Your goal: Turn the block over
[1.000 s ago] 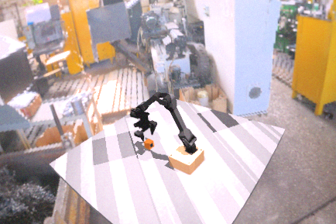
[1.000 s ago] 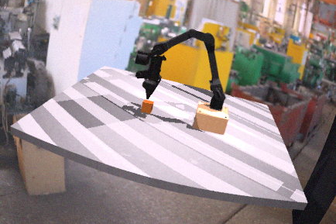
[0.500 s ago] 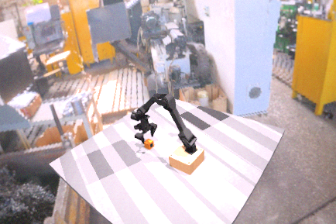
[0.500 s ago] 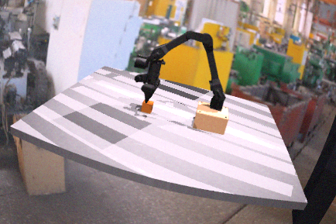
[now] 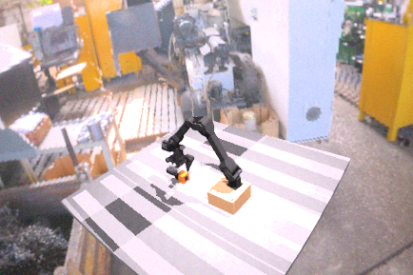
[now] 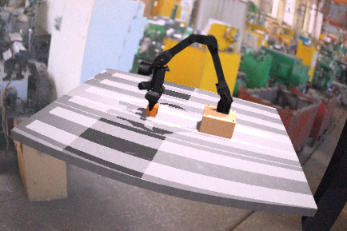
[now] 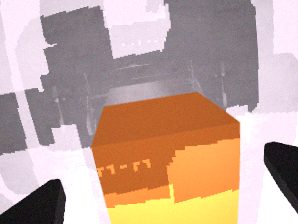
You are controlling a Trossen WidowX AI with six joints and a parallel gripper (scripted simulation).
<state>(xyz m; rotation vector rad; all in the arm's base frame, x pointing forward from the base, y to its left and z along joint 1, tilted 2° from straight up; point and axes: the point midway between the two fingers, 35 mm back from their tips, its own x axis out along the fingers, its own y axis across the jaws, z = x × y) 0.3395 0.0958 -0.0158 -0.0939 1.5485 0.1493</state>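
My gripper tip is 1 cm past the orange block and 1 cm above it.
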